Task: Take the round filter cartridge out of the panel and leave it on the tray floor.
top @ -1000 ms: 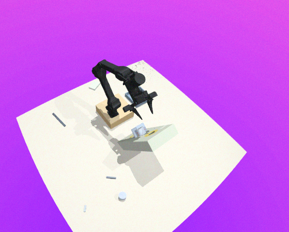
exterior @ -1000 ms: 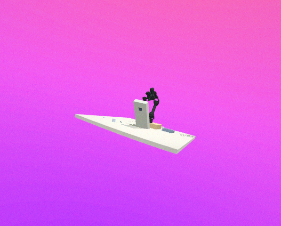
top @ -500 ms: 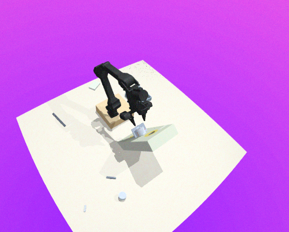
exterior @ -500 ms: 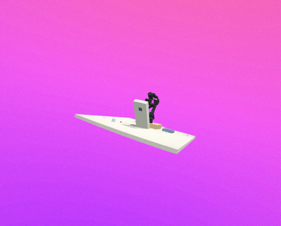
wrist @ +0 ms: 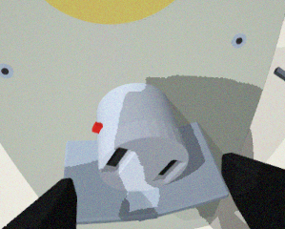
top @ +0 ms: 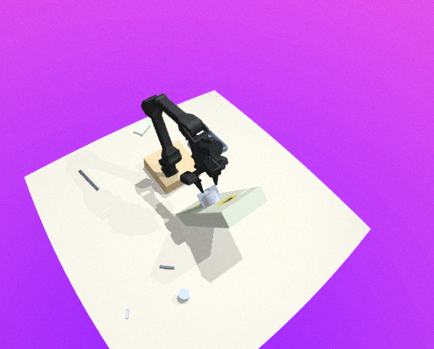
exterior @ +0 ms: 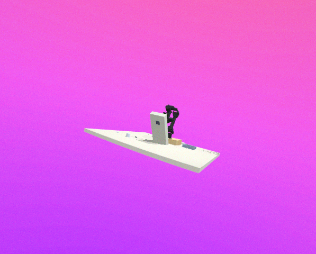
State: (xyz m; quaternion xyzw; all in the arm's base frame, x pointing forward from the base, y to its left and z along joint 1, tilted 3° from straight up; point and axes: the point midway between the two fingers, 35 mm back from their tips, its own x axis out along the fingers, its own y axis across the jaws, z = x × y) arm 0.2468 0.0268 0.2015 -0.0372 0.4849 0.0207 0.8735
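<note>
My gripper tip is 20 mm short of the round filter cartridge and 30 mm above it. The rest, counted from my gripper tip: blue tray: 350 mm behind, 260 mm to the left, 220 mm below; then short bar: 110 mm ahead, 260 mm to the right, 220 mm below; then grey service panel: 60 mm ahead, 10 mm to the left, 50 mm below.
</note>
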